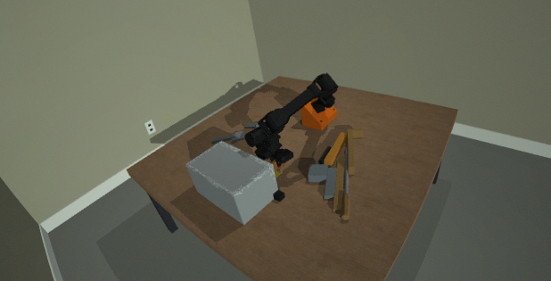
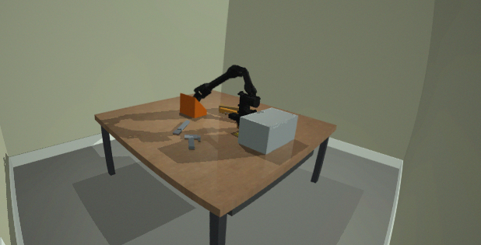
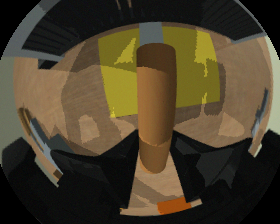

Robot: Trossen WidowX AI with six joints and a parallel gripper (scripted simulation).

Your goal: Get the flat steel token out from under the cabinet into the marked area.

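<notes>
My gripper tip is 23 cm past the orange bar, 14 cm to the right of it and 1 cm below it. The rest, counted from my gripper tip: grey block: 6 cm behind, 19 cm to the left, 1 cm above; wooden stick: 8 cm behind, 28 cm to the left; grey t-piece: 2 cm behind, 37 cm to the right.
</notes>
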